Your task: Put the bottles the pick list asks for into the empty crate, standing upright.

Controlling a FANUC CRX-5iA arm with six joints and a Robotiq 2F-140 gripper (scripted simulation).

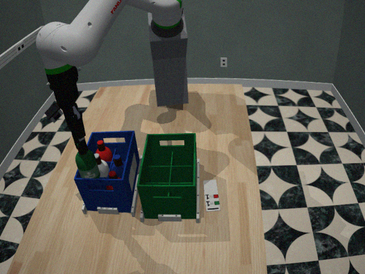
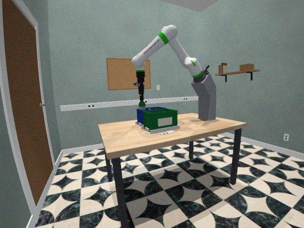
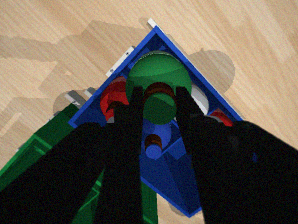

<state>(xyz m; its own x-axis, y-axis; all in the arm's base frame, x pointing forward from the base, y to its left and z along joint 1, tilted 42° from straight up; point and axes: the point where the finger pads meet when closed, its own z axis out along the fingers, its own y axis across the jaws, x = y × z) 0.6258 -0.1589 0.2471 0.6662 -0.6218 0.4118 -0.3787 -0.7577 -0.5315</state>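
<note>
The green bottle lies 8 cm below my hand. From my hand the other things lie so: blue bottle: 21 cm below, 10 cm behind, 6 cm to the left; white bottle: 21 cm below, 9 cm behind, 2 cm to the right; blue crate: 22 cm below, 10 cm behind, 2 cm to the left.
</note>
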